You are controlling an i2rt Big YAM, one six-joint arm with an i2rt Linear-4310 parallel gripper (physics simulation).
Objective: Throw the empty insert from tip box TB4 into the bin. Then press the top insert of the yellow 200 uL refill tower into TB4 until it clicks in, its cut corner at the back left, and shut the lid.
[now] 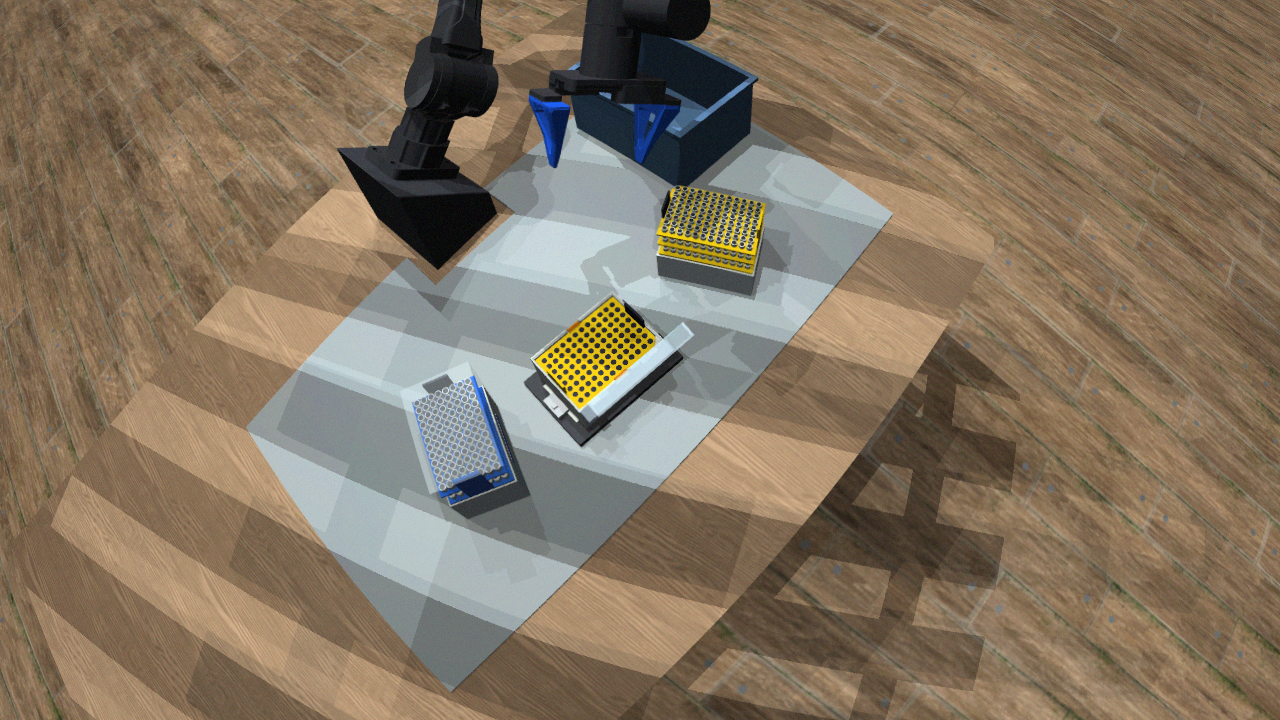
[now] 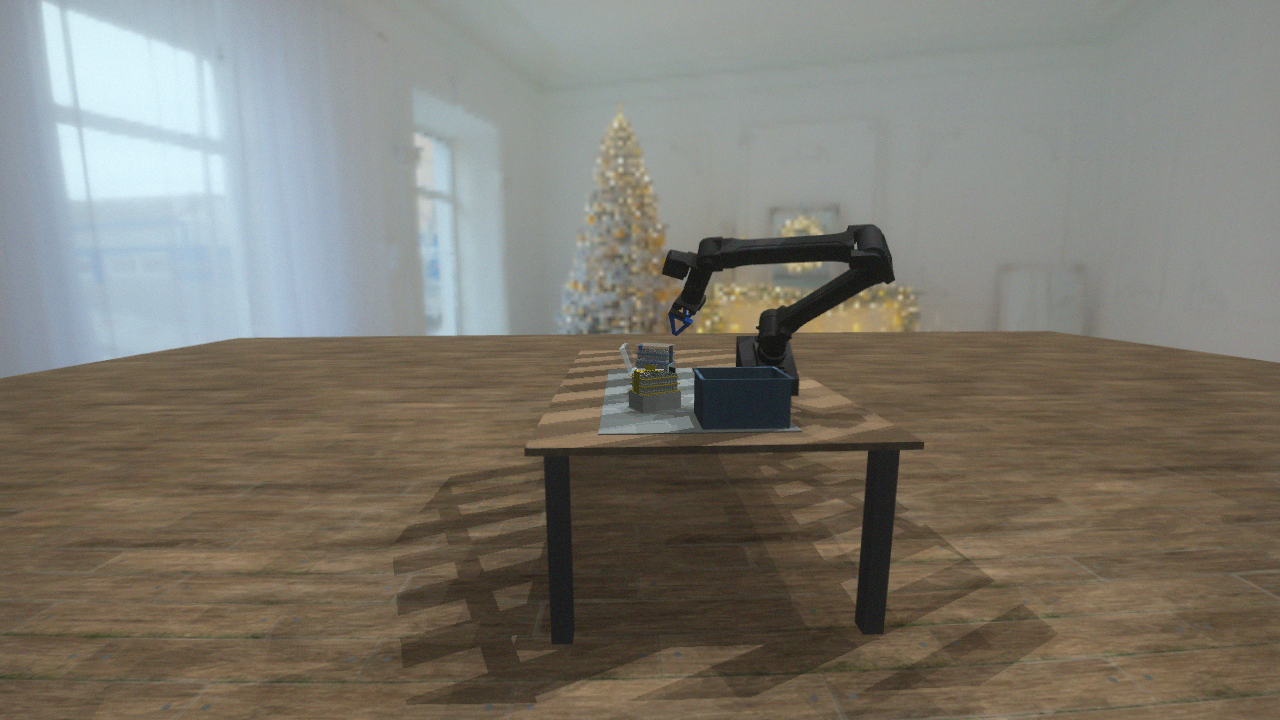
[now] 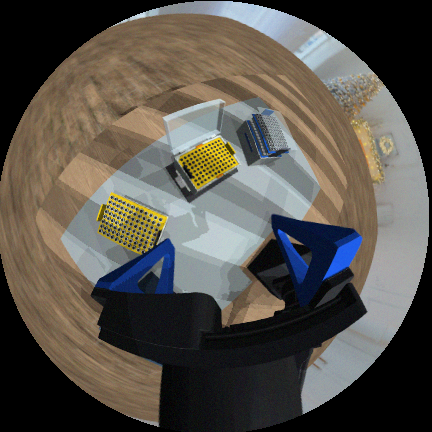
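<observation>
Tip box TB4 stands mid-mat with its clear lid (image 1: pixel 640 371) (image 3: pixel 195 125) open. Its yellow insert (image 1: pixel 595 353) (image 3: pixel 207 162) shows dark, empty holes and sits in the box. The yellow refill tower (image 1: pixel 711 219) (image 2: pixel 655 383) (image 3: pixel 131 223) has stacked inserts with tips on a grey base, between TB4 and the bin. The dark blue bin (image 1: pixel 720 138) (image 2: pixel 742 400) stands at the mat's end; the part of its inside that shows holds no insert. My gripper (image 1: pixel 597 163) (image 2: pixel 680 331) (image 3: pixel 219 232) is open and empty, above the mat, higher than the tower.
A blue refill tower (image 1: pixel 458 434) (image 3: pixel 272 132) stands on TB4's other side from the yellow tower. The black arm base (image 1: pixel 429 210) (image 3: pixel 267 265) is at the edge of the grey mat (image 1: pixel 358 358). TB4's raised lid stands up on the side away from the arm base.
</observation>
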